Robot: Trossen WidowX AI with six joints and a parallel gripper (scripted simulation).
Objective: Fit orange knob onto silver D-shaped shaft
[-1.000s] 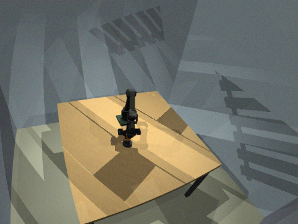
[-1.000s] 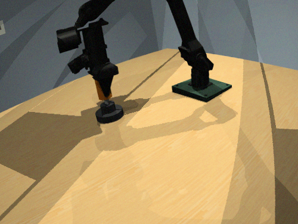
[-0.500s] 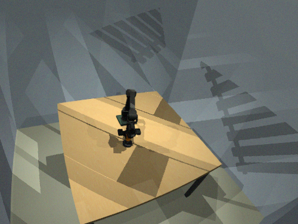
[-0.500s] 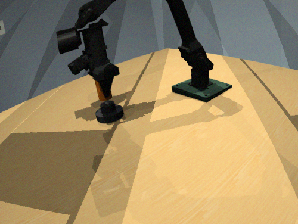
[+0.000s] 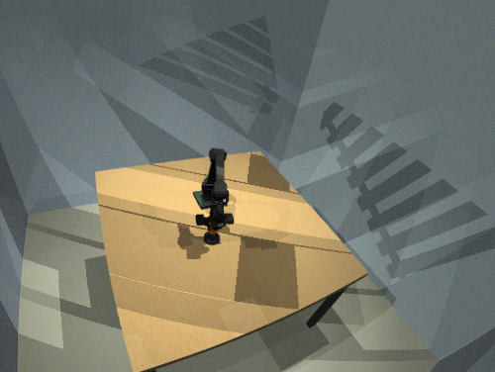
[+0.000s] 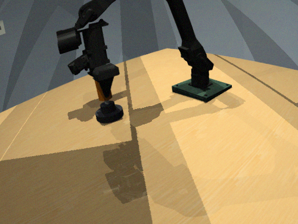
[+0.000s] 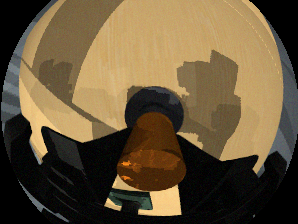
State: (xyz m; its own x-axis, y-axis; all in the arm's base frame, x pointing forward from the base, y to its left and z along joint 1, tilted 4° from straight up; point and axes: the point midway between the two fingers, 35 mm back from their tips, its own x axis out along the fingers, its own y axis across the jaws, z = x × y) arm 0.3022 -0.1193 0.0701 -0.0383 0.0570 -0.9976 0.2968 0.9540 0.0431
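Right now my gripper tip is 30 mm below the orange knob. Also, from my gripper tip: round pedestal (40 mm below).
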